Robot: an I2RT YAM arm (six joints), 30 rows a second.
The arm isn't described. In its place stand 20 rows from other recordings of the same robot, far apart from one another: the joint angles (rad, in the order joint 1, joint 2, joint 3, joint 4, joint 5, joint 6), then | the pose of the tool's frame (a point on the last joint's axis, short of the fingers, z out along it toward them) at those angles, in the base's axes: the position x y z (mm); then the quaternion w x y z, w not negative.
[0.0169, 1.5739, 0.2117, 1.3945, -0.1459, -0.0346] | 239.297 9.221 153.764 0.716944 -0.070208 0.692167 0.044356
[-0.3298, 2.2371, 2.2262, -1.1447, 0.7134, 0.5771] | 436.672 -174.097 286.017 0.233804 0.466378 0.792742 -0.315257
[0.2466, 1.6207, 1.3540, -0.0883, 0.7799, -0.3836] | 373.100 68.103 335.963 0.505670 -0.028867 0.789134 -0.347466
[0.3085, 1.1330, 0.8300, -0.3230, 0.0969, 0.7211] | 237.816 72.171 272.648 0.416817 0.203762 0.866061 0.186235
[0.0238, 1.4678, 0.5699, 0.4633, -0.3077, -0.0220] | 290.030 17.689 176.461 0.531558 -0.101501 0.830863 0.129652
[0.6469, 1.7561, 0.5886, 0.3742, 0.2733, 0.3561] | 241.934 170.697 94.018 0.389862 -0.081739 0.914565 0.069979
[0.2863, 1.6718, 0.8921, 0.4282, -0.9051, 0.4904] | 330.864 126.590 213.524 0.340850 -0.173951 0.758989 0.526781
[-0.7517, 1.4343, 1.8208, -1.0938, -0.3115, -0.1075] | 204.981 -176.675 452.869 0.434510 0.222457 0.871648 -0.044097
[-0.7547, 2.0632, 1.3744, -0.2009, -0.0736, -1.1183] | 323.075 -300.231 151.663 0.225734 -0.182388 0.924189 -0.248303
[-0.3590, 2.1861, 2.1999, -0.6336, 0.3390, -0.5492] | 467.798 -188.191 329.972 0.339705 -0.006339 0.879697 -0.332707
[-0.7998, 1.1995, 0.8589, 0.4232, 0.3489, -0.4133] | 187.971 -210.930 343.088 0.528278 0.253418 0.630089 -0.509598
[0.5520, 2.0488, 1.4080, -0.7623, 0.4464, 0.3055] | 341.344 192.171 144.916 0.165980 -0.101070 0.966676 -0.166655
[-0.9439, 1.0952, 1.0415, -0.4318, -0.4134, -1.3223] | 153.120 -187.004 345.221 0.373402 -0.261718 0.803227 -0.383276
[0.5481, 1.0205, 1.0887, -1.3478, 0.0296, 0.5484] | 131.774 79.213 310.113 0.131439 0.002296 0.989311 0.063112
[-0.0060, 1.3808, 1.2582, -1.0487, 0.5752, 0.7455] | 260.921 -20.932 306.647 0.277882 0.397257 0.853635 -0.190462
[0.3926, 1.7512, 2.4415, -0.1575, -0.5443, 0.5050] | 277.556 134.888 628.545 0.695683 -0.206202 0.490111 0.483008
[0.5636, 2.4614, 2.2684, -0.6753, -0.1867, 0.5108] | 459.394 298.144 208.258 0.249531 -0.056738 0.933684 0.250500
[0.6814, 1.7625, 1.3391, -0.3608, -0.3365, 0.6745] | 298.997 257.615 250.710 0.197263 -0.067317 0.910381 0.357439
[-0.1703, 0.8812, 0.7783, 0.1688, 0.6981, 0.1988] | 196.140 -56.947 358.364 0.689257 0.363280 0.585495 -0.223937
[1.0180, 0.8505, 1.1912, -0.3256, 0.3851, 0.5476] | 97.341 132.306 451.959 0.590443 -0.027934 0.701586 0.397962
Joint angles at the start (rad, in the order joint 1, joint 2, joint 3, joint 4, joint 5, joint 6): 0.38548 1.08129 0.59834 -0.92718 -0.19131 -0.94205
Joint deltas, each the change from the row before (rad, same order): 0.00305 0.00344 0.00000 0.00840 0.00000 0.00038; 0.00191 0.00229 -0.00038 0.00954 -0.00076 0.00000; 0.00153 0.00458 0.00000 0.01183 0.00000 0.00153; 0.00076 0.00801 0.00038 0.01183 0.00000 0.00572; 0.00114 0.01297 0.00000 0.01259 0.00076 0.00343; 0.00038 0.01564 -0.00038 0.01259 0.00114 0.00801; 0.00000 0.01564 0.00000 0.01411 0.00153 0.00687; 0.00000 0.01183 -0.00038 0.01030 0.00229 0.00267; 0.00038 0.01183 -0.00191 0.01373 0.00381 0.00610
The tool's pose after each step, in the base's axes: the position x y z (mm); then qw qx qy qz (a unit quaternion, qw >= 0). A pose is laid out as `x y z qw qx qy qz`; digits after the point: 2 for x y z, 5 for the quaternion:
144.83 66.60 177.98 0.10520 -0.61843 0.77570 0.06908
145.72 67.32 177.74 0.10851 -0.61925 0.77463 0.06859
147.06 68.14 177.32 0.11185 -0.61933 0.77417 0.06775
148.71 68.96 176.51 0.11363 -0.61745 0.77543 0.06754
150.63 69.93 174.88 0.11320 -0.61655 0.77621 0.06749
152.67 70.81 172.72 0.11114 -0.61354 0.77885 0.06788
154.93 71.69 170.65 0.10998 -0.61084 0.78115 0.06772
156.54 72.27 168.94 0.10870 -0.60976 0.78223 0.06702
158.19 72.88 166.88 0.10801 -0.60749 0.78421 0.06554

